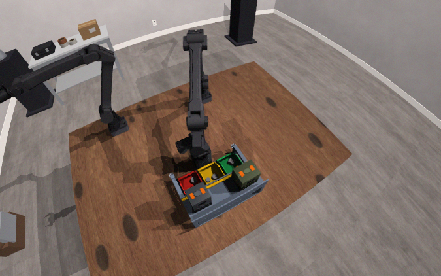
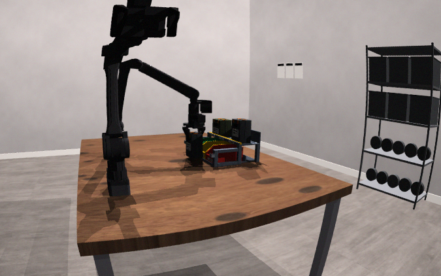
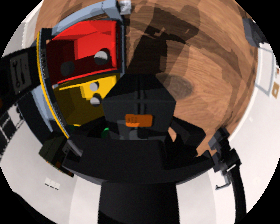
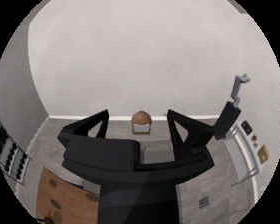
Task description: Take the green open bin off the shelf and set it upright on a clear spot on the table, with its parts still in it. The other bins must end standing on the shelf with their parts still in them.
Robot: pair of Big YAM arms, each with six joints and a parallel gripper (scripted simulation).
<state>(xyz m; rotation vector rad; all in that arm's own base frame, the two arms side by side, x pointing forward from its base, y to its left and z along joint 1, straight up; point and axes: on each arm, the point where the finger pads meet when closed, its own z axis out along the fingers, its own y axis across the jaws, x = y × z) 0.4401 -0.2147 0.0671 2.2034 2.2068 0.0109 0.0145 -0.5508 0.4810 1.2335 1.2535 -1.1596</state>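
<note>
The yellow bin is 130 mm ahead of my left hand, 10 mm to the left of it and 60 mm below it. Also, from my left hand: black box (30 mm below); grey shelf (160 mm ahead, 10 mm to the left, 40 mm below); green open bin (120 mm ahead, 120 mm to the left, 60 mm below).
</note>
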